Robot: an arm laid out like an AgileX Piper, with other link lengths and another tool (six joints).
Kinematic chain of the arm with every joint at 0, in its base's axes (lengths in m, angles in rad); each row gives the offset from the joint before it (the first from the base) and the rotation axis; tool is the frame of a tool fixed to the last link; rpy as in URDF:
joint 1: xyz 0 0 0.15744 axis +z
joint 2: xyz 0 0 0 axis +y
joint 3: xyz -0.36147 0 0.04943 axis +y
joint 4: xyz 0.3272 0 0.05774 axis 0.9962 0 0.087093
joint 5: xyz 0 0 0 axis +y
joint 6: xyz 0.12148 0 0.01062 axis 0.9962 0 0.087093
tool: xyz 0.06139 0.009 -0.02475 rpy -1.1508 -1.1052 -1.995
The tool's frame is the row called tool.
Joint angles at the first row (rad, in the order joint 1, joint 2, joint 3, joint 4, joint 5, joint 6):
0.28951, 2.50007, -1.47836, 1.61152, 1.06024, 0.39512
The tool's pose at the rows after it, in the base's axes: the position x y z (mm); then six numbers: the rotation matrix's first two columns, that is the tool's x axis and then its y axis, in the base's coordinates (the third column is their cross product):
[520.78 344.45 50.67 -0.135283 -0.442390 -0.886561 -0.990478 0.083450 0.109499]
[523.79 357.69 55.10 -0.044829 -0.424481 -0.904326 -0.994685 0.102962 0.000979]
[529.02 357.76 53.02 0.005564 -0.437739 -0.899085 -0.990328 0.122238 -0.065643]
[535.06 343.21 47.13 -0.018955 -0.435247 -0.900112 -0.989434 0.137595 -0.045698]
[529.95 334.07 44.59 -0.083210 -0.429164 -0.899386 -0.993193 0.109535 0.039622]
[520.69 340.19 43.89 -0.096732 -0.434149 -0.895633 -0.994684 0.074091 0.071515]
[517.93 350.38 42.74 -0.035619 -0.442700 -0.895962 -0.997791 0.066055 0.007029]
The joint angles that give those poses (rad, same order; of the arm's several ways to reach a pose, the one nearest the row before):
0.30950, 2.50006, -1.47837, 1.62758, 1.07535, 0.37991
0.33469, 2.50008, -1.47836, 1.71793, 1.04501, 0.24859
0.33646, 2.50097, -1.47836, 1.75245, 1.01330, 0.17425
0.30897, 2.51202, -1.47837, 1.74212, 1.02612, 0.18516
0.28988, 2.51664, -1.47837, 1.67619, 1.06989, 0.27855
0.30116, 2.51663, -1.47835, 1.64286, 1.08737, 0.31611
0.32151, 2.51664, -1.47836, 1.66903, 1.06260, 0.24722

